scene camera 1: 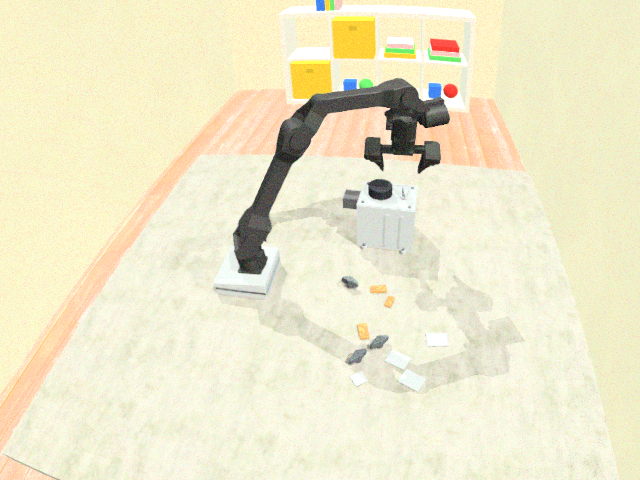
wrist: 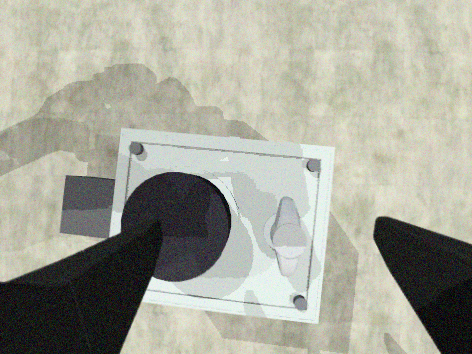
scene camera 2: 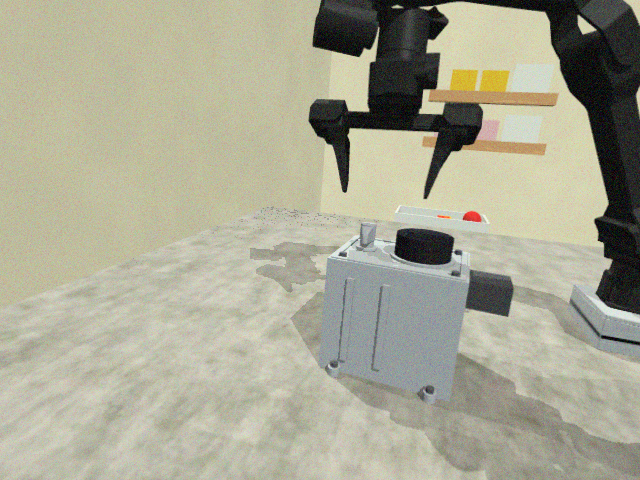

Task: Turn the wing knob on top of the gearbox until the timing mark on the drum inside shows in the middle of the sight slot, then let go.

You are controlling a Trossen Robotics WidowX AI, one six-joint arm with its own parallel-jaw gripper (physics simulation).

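Places are measured from the arm's base along level axes (x right, y down, z ahead), in centimetres.
Pixels of known places: gripper, fingertip midpoint: (scene camera 1: pixel 400 171) (wrist: pixel 267 228) (scene camera 2: pixel 383 195); arm's base, link origin: (scene camera 1: pixel 253 264) (scene camera 2: pixel 626 305).
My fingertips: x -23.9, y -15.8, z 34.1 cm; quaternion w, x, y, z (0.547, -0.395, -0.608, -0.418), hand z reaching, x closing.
Note:
For each thing: its middle in the pictures, then the offset to it from my fingertips. "spot": a spot on its surface instead.
- light grey gearbox, body centre: (wrist: pixel 198 212) (scene camera 2: pixel 416 298) (scene camera 1: pixel 379 209) dx +1.0, dy +12.0, dz -5.1 cm
- black round cap, surface spot: (wrist: pixel 175 200) (scene camera 2: pixel 424 237) spot: dx -0.5, dy +4.2, dz -5.1 cm
- dark block, surface spot: (wrist: pixel 89 205) (scene camera 2: pixel 490 278) (scene camera 1: pixel 352 194) spot: dx +0.7, dy +8.0, dz -12.7 cm
The light grey gearbox (scene camera 1: pixel 386 224) (scene camera 2: pixel 395 330) (wrist: pixel 270 150) stands upright on the mat. Its pale wing knob (scene camera 1: pixel 404 193) (scene camera 2: pixel 367 235) (wrist: pixel 288 237) is on top, with its wings running nearly up and down in the wrist view. A black round cap (scene camera 1: pixel 380 189) (scene camera 2: pixel 424 245) (wrist: pixel 175 200) is beside the knob. My gripper (scene camera 1: pixel 401 170) (scene camera 2: pixel 385 194) (wrist: pixel 267 228) is wide open and empty above the gearbox, apart from the knob. In the wrist view one finger overlaps the cap and the other is beyond the gearbox's edge. I cannot make out the sight slot or timing mark.
A dark block (scene camera 1: pixel 351 199) (scene camera 2: pixel 490 292) (wrist: pixel 89 205) sticks out from the gearbox's side. Orange dominoes (scene camera 1: pixel 378 289), dark stones (scene camera 1: pixel 349 282) and white tiles (scene camera 1: pixel 412 380) lie on the mat. A white tray (scene camera 2: pixel 442 222) with a red ball is at the back.

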